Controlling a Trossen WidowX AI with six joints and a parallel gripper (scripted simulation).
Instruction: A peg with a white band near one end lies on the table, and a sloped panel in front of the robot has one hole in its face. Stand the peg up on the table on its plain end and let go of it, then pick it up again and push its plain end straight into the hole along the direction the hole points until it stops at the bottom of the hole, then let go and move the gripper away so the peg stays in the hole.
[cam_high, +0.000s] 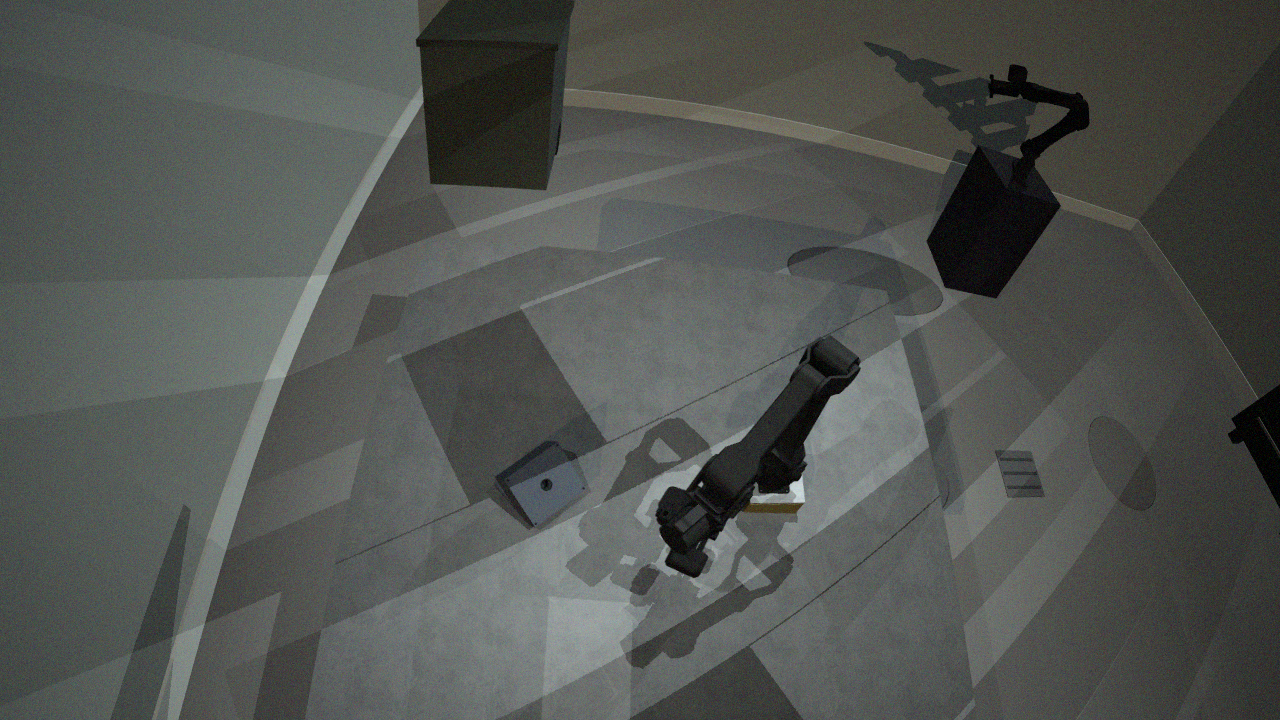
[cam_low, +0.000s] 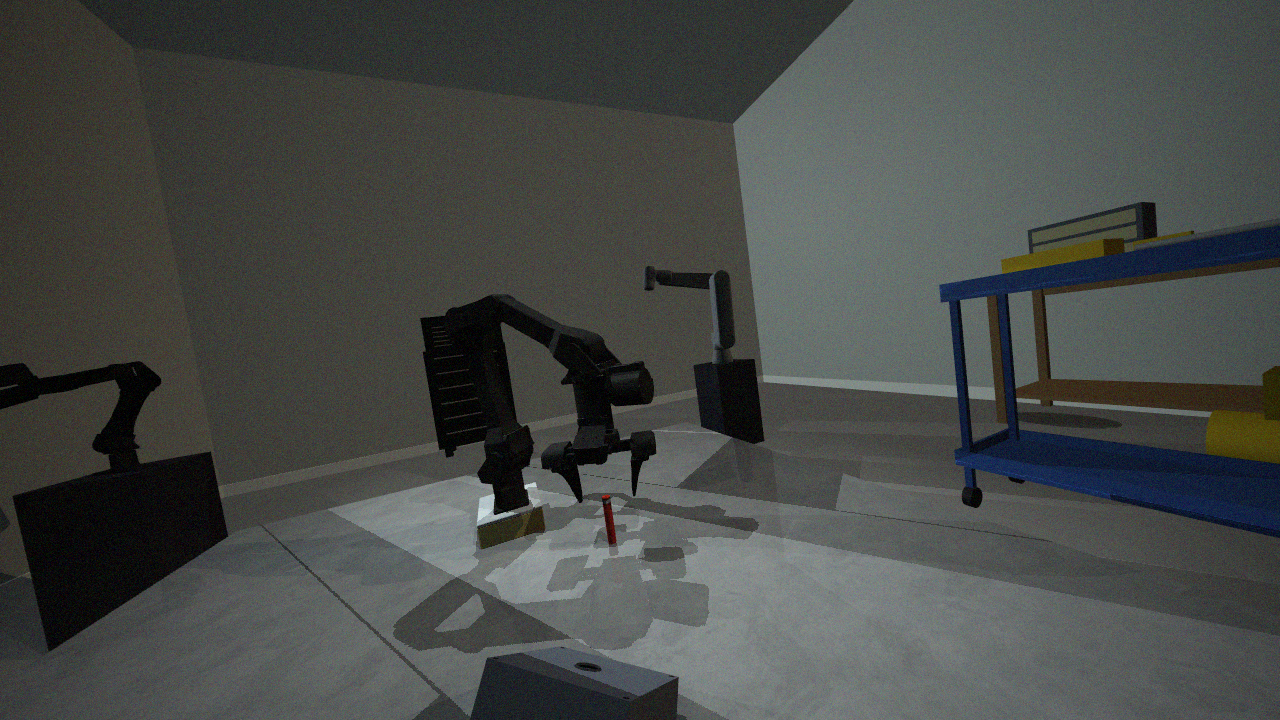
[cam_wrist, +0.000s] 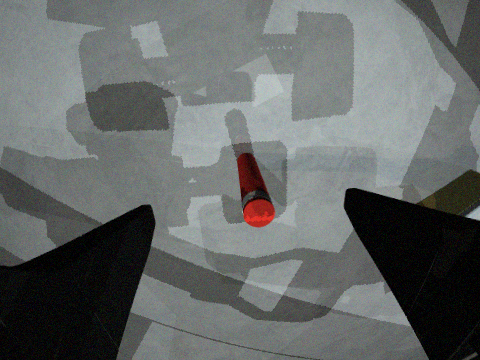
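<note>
Now: the red peg 2 cm below my gripper tip. From my gripper tip the other things lie so: sloped panel (28 cm ahead, 11 cm to the right, 4 cm below).
</note>
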